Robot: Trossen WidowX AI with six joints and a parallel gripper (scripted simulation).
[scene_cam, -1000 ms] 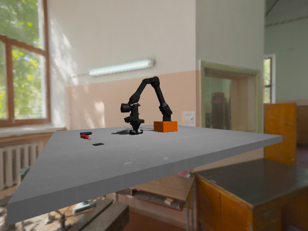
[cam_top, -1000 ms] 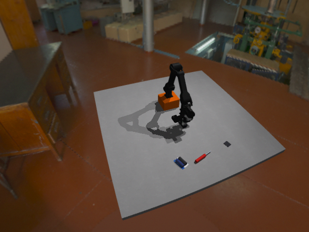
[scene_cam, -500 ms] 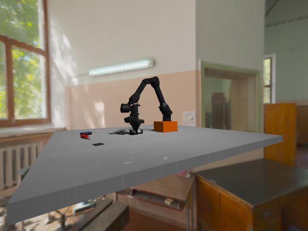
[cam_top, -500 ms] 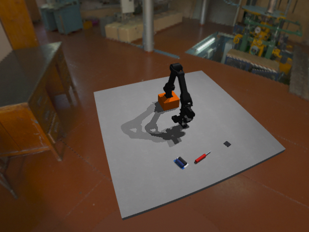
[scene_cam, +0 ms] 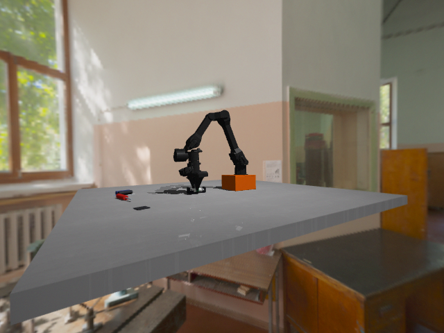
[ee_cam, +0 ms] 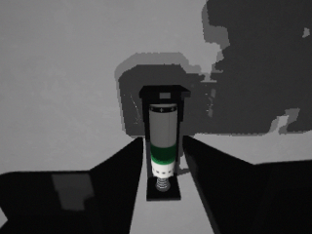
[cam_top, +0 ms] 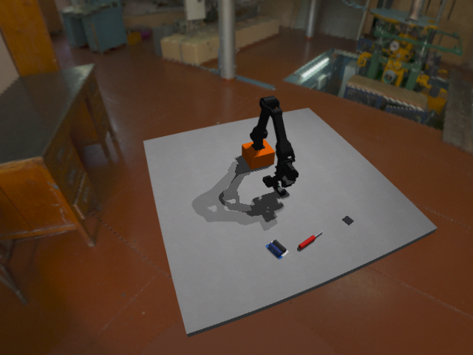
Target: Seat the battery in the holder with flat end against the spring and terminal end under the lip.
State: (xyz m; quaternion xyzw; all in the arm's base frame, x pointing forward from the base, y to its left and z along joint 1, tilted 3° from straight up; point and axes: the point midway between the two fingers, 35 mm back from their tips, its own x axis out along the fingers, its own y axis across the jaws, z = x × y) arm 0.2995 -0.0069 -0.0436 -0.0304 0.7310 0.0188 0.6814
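My gripper tip is right at the battery. Also, from my gripper tip: red-handled screwdriver 34 cm ahead; then dark square cover 32 cm ahead, 23 cm to the left, 1 cm below.
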